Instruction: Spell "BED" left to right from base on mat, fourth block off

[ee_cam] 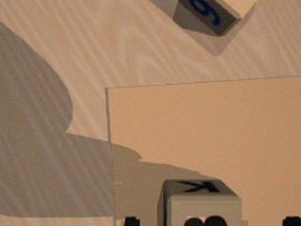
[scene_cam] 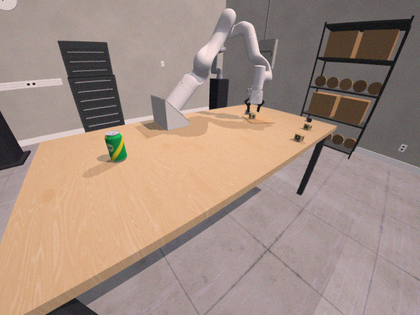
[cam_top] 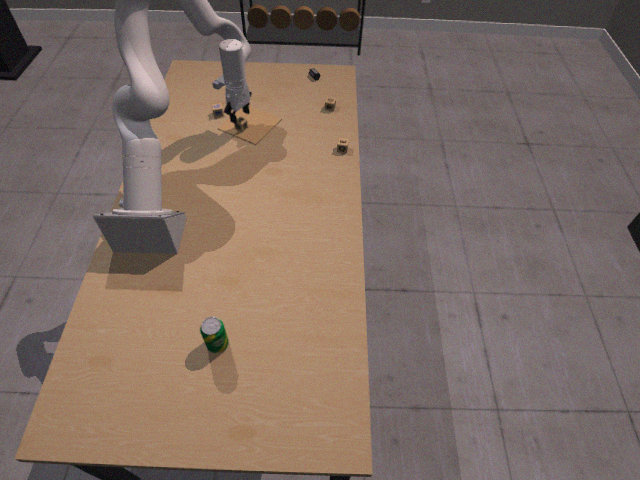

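My gripper is now 7 cm above the tan mat, 4 cm to the right of it and 3 cm short of it. From my hand the other things lie so: green can 98 cm to the right, 10 cm ahead, 1 cm below; wooden letter block 37 cm ahead, 18 cm to the left, 5 cm below; small dark object 43 cm to the left, 28 cm ahead, 6 cm below.
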